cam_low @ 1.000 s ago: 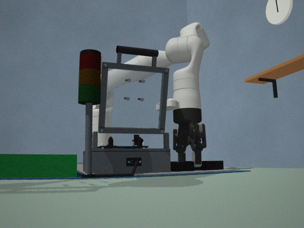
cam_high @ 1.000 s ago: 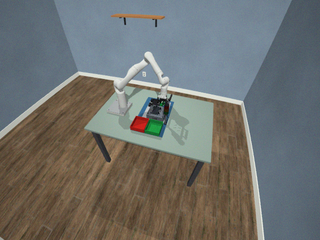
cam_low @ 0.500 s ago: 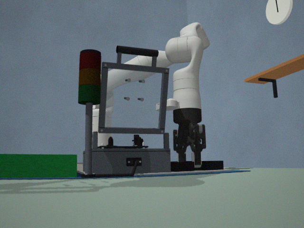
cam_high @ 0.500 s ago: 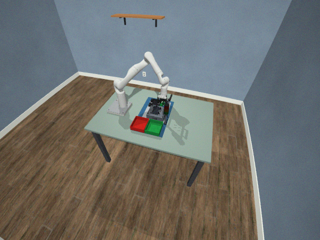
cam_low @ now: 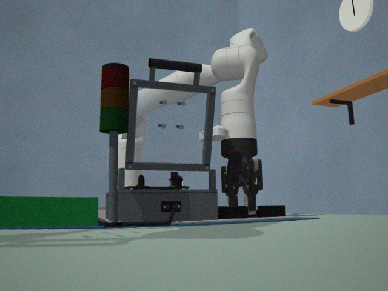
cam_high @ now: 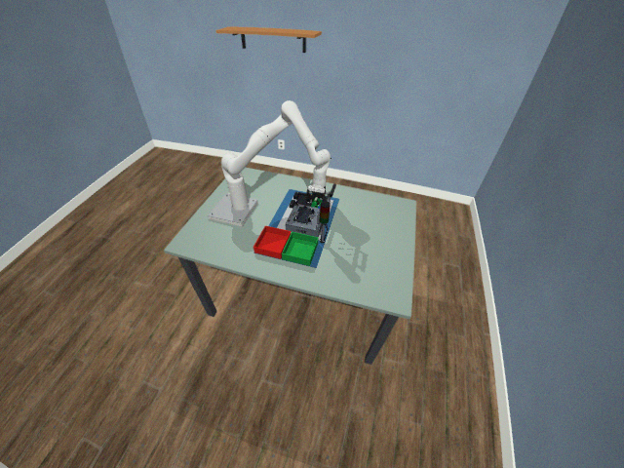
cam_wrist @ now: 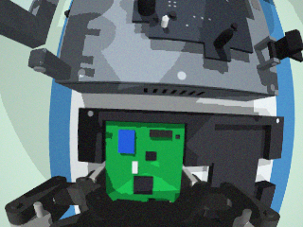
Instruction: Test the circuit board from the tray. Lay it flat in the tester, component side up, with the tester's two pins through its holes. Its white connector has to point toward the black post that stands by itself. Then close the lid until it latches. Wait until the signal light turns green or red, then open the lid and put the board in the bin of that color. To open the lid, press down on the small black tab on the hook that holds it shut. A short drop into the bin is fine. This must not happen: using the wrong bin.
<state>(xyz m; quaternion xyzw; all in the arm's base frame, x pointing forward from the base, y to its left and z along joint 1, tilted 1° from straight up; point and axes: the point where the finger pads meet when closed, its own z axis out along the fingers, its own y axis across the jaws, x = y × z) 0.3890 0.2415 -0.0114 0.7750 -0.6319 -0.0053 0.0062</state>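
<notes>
Right now the green circuit board is right at my hand. The rest, counted from my hand: red bin: 39 cm to the right, 7 cm behind, 1 cm below; then green bin: 36 cm to the right, 8 cm ahead, 1 cm below; then clear lid: 16 cm above, 15 cm to the right, 12 cm ahead.
</notes>
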